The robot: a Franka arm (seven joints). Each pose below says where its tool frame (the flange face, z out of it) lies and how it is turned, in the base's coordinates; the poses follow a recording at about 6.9 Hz.
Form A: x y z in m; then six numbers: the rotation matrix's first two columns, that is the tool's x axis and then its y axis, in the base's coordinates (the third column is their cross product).
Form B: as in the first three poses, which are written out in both.
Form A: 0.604 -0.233 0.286 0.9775 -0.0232 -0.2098 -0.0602 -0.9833 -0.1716
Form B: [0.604 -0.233 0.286], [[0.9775 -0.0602 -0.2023], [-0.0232 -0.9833 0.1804], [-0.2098 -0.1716 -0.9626]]
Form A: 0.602 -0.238 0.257 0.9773 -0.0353 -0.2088 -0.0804 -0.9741 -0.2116
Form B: [0.602 -0.238 0.257], [[0.9773 -0.0804 -0.1959], [-0.0353 -0.9741 0.2236], [-0.2088 -0.2116 -0.9548]]
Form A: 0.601 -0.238 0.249 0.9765 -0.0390 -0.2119 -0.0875 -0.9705 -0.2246
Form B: [0.601 -0.238 0.249], [[0.9765 -0.0875 -0.1969], [-0.0390 -0.9705 0.2379], [-0.2119 -0.2246 -0.9511]]
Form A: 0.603 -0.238 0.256 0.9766 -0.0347 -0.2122 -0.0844 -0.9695 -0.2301
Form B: [0.603 -0.238 0.256], [[0.9766 -0.0844 -0.1977], [-0.0347 -0.9695 0.2426], [-0.2122 -0.2301 -0.9497]]
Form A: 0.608 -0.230 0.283 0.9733 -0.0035 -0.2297 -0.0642 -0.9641 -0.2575
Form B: [0.608 -0.230 0.283], [[0.9733 -0.0642 -0.2206], [-0.0035 -0.9641 0.2654], [-0.2297 -0.2575 -0.9386]]
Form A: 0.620 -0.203 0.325 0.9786 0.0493 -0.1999 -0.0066 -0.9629 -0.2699
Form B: [0.620 -0.203 0.325], [[0.9786 -0.0066 -0.2058], [0.0493 -0.9629 0.2654], [-0.1999 -0.2699 -0.9420]]
